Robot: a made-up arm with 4 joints.
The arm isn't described. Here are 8 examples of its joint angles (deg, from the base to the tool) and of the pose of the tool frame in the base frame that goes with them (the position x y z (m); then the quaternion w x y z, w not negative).
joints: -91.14 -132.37 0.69 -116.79
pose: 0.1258 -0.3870 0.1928 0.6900 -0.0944 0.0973 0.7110
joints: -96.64 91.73 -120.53 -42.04
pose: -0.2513 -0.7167 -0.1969 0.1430 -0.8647 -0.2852 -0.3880
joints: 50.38 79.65 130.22 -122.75
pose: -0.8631 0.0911 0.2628 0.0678 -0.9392 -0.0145 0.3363
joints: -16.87 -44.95 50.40 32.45
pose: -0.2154 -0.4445 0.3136 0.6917 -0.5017 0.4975 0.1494
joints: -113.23 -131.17 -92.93 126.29
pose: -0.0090 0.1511 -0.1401 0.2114 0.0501 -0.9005 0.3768
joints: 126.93 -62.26 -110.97 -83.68
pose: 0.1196 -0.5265 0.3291 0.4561 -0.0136 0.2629 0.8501
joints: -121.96 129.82 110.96 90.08
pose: 0.3283 0.0129 -0.2403 0.9358 0.3048 0.1524 0.0903
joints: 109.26 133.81 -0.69 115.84
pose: -0.0521 0.1845 -0.0923 0.5758 -0.1293 -0.0876 -0.8025
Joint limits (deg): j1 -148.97..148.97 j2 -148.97..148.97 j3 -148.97..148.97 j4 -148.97..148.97
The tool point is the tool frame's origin. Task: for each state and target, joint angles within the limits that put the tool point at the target. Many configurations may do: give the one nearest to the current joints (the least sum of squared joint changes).
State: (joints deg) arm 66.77 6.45 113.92 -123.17
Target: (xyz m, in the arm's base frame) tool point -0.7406 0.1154 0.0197
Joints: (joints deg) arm 88.81 11.50 69.46 -83.11
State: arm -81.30 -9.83 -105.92 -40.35
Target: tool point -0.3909 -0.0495 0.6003
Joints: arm -80.26 -25.26 -109.17 -35.90
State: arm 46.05 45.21 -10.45 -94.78
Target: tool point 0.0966 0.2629 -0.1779
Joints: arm 30.25 29.38 -38.56 -76.52
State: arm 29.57 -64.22 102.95 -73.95
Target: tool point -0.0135 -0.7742 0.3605
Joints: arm 21.93 -45.99 117.41 -100.64
